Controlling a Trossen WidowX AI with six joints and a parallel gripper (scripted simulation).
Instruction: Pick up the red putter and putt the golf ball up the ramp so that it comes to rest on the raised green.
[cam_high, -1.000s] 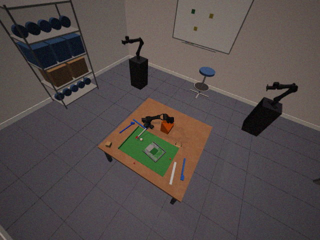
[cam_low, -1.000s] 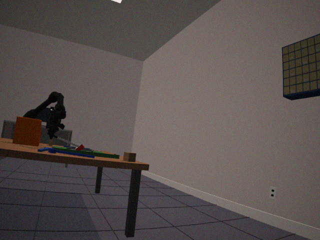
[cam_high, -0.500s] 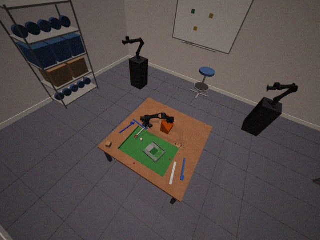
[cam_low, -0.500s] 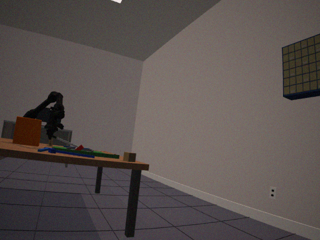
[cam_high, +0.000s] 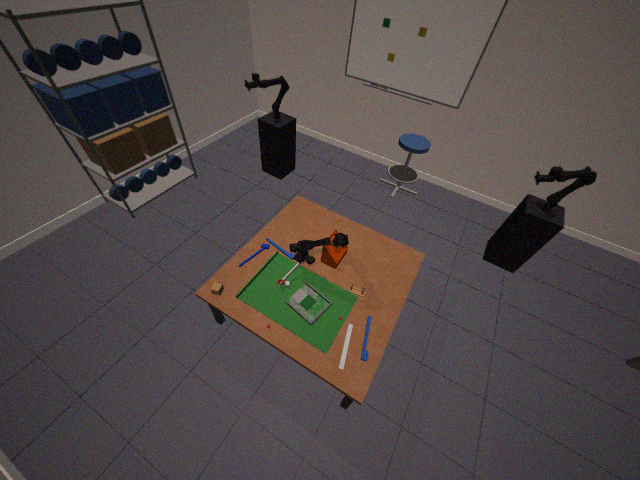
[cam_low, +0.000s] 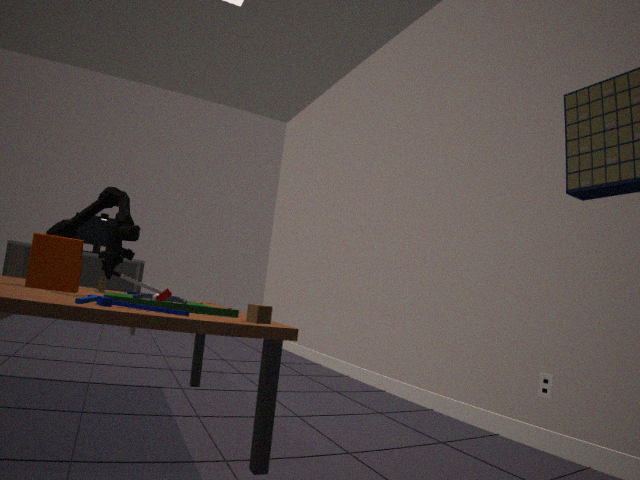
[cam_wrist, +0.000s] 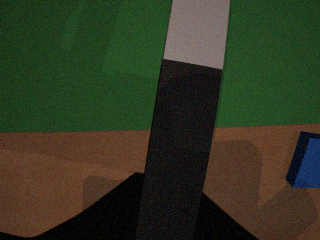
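The red putter is 120 mm ahead of my gripper tip and 10 mm to the right of it. Also, from my gripper tip: white golf ball: 210 mm ahead, 50 mm below, 20 mm to the left; then green mat: 230 mm ahead, 130 mm to the left, 70 mm below; then small wooden cube: 520 mm ahead, 370 mm to the right, 50 mm below.
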